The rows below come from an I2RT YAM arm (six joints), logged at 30 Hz.
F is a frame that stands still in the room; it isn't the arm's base.
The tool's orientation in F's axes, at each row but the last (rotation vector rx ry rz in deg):
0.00, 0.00, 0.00
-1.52, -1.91, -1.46
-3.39, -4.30, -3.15
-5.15, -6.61, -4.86
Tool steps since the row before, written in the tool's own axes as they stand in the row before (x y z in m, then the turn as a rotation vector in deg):
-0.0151, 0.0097, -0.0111, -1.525, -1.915, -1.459
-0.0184, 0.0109, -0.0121, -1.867, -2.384, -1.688
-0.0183, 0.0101, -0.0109, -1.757, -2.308, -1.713
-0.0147, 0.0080, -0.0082, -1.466, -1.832, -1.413
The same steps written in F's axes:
-0.0151, 0.0097, -0.0111, -1.525, -1.915, -1.459
-0.0177, 0.0110, -0.0130, -1.871, -2.381, -1.687
-0.0168, 0.0104, -0.0128, -1.756, -2.313, -1.708
-0.0129, 0.0083, -0.0105, -1.458, -1.835, -1.417

